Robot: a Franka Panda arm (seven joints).
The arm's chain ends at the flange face. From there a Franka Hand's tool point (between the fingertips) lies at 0.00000 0.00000 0.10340 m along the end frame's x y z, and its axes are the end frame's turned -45 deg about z.
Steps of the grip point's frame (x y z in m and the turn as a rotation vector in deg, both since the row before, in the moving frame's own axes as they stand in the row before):
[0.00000 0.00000 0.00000 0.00 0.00 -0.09]
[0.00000 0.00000 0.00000 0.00 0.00 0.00]
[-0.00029 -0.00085 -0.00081 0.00 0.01 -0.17]
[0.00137 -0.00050 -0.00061 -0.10 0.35 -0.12]
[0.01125 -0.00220 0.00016 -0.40 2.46 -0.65]
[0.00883 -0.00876 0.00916 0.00 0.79 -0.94]
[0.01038 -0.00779 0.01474 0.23 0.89 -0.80]
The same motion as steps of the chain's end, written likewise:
[0.00000 0.00000 0.00000 0.00 0.00 -0.09]
[0.00000 0.00000 0.00000 0.00 0.00 0.00]
[-0.00082 -0.00038 -0.00081 0.01 0.01 -0.17]
[0.00004 -0.00100 -0.00061 0.18 0.32 -0.12]
[0.00277 -0.00686 0.00026 1.46 2.02 -0.65]
[-0.00095 -0.01142 0.00917 0.56 0.56 -0.94]
[0.00100 -0.01141 0.01475 0.79 0.47 -0.80]

